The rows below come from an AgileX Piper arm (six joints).
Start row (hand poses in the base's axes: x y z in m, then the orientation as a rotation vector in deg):
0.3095, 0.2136, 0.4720, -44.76, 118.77, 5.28
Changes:
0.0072, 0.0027, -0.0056, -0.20, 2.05, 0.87
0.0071, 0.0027, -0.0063, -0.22, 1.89, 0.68
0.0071, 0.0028, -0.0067, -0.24, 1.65, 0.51
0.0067, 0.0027, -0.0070, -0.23, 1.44, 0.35
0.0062, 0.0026, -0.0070, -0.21, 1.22, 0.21
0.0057, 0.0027, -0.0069, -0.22, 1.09, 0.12
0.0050, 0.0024, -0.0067, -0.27, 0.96, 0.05
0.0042, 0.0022, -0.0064, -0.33, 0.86, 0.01
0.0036, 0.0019, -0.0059, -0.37, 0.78, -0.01
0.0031, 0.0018, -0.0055, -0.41, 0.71, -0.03
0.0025, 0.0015, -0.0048, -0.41, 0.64, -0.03
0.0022, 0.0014, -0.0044, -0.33, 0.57, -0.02
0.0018, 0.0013, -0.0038, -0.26, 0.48, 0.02
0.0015, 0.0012, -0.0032, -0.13, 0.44, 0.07
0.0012, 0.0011, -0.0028, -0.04, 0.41, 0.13
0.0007, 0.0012, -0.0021, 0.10, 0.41, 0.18
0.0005, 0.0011, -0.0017, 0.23, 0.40, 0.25
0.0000, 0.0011, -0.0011, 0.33, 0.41, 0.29
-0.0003, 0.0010, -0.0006, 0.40, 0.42, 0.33
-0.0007, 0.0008, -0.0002, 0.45, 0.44, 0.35
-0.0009, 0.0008, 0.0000, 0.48, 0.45, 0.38
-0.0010, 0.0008, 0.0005, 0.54, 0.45, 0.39
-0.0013, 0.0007, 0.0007, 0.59, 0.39, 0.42
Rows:
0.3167, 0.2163, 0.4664, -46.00, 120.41, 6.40
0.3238, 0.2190, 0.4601, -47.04, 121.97, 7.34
0.3309, 0.2218, 0.4534, -47.89, 123.37, 8.08
0.3376, 0.2245, 0.4464, -48.54, 124.63, 8.66
0.3438, 0.2271, 0.4394, -49.00, 125.74, 9.09
0.3495, 0.2298, 0.4325, -49.36, 126.76, 9.41
0.3545, 0.2322, 0.4258, -49.65, 127.70, 9.58
0.3587, 0.2344, 0.4194, -49.92, 128.58, 9.62
0.3623, 0.2363, 0.4135, -50.18, 129.41, 9.57
0.3654, 0.2381, 0.4080, -50.43, 130.19, 9.43
0.3679, 0.2396, 0.4032, -50.67, 130.90, 9.26
0.3701, 0.2410, 0.3988, -50.88, 131.52, 9.15
0.3719, 0.2423, 0.3950, -51.09, 132.03, 9.09
0.3734, 0.2435, 0.3918, -51.29, 132.44, 9.18
0.3746, 0.2446, 0.3890, -51.51, 132.78, 9.39
0.3753, 0.2458, 0.3869, -51.72, 133.06, 9.78
0.3758, 0.2469, 0.3852, -51.94, 133.26, 10.34
0.3758, 0.2480, 0.3841, -52.16, 133.42, 11.04
0.3755, 0.2490, 0.3835, -52.40, 133.55, 11.85
0.3748, 0.2498, 0.3833, -52.64, 133.67, 12.73
0.3739, 0.2506, 0.3833, -52.90, 133.77, 13.67
0.3729, 0.2514, 0.3838, -53.14, 133.85, 14.68
0.3716, 0.2521, 0.3845, -53.38, 133.84, 15.73

